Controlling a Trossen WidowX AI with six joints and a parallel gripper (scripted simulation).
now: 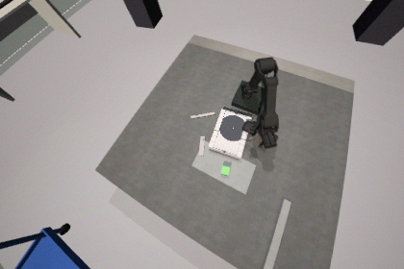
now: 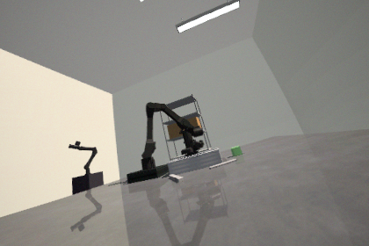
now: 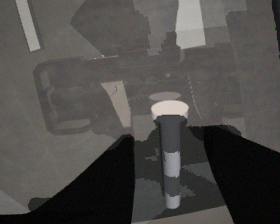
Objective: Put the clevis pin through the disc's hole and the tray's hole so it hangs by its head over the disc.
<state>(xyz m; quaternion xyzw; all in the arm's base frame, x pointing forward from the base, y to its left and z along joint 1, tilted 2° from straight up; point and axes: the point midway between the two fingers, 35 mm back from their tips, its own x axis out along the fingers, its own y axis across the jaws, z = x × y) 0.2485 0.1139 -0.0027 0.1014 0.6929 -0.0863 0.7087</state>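
My gripper tip is now 10 mm past the steel clevis pin. From my gripper tip the other things lie so: steel tray (160 mm to the right, 40 mm above, 30 mm ahead); dark aluminium disc (150 mm to the right, 50 mm above); green block (240 mm ahead, 130 mm to the right, 20 mm above).
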